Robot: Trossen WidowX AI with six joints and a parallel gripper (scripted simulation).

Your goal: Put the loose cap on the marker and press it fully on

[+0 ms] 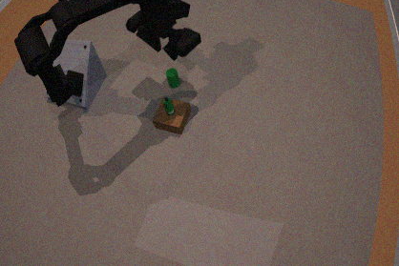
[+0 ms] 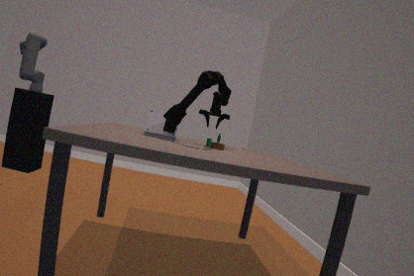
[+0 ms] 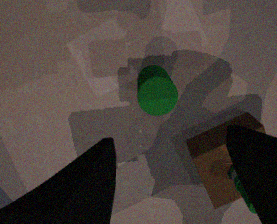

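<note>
The green marker cap lies 90 mm below my gripper tip.
</note>
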